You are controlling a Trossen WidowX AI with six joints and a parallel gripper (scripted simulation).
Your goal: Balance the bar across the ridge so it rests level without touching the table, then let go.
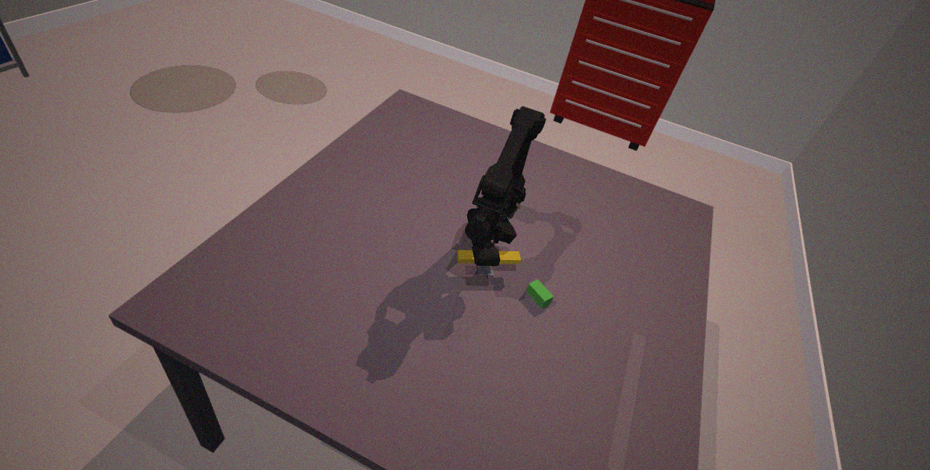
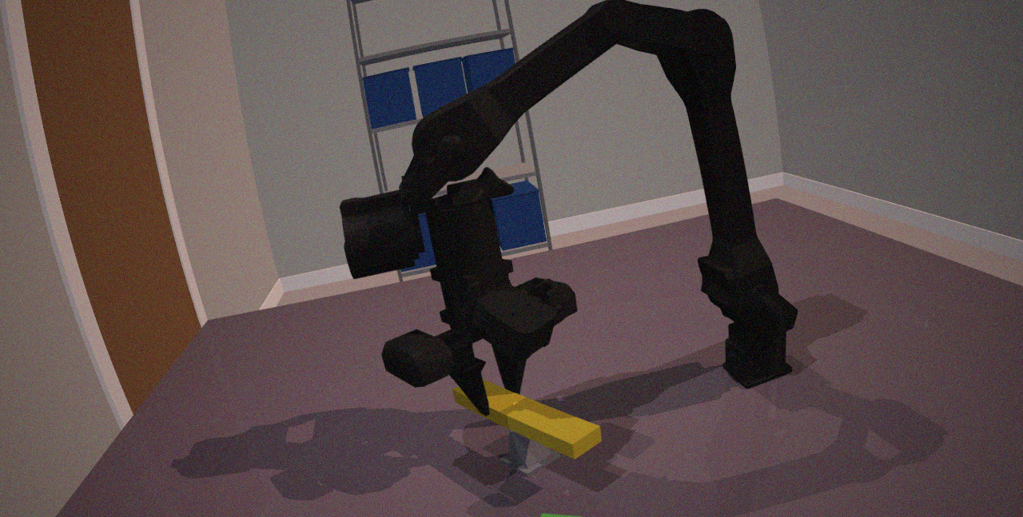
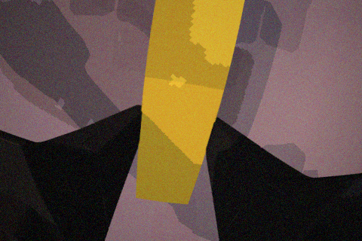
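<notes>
Right now the yellow bar is 30 mm to the left of my gripper tip and 20 mm behind it. Round my gripper tip: green block: 190 mm to the left, 40 mm below.
</notes>
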